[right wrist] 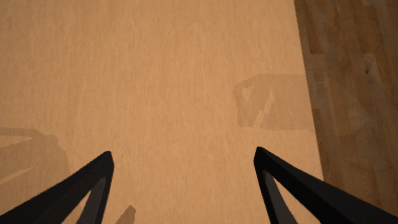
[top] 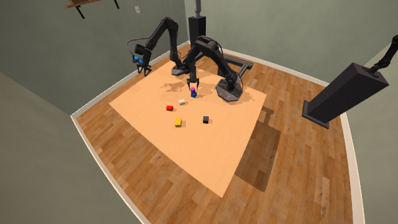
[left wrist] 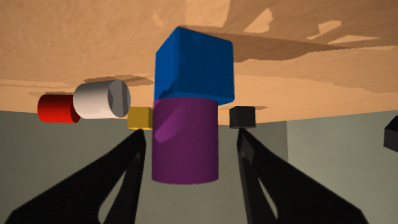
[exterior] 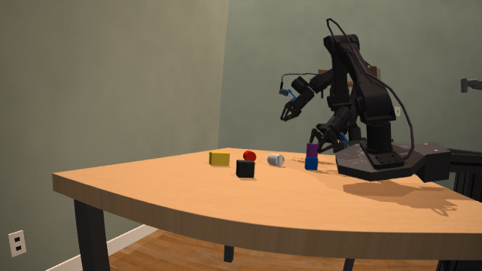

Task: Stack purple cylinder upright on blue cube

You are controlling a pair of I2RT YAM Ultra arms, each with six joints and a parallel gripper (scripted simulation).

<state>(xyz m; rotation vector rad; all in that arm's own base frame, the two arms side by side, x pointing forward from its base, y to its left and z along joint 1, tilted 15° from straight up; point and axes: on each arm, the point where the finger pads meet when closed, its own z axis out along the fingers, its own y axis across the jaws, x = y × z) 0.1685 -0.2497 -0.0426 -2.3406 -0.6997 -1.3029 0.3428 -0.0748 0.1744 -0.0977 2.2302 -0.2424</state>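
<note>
Right now the purple cylinder is 10 mm ahead of my left hand. Round my left hand: blue cube: 50 mm below, 10 mm to the left, 10 mm ahead; white cylinder: 130 mm ahead, 50 mm below, 20 mm to the right; red cylinder: 240 mm ahead, 50 mm to the right, 50 mm below.
</note>
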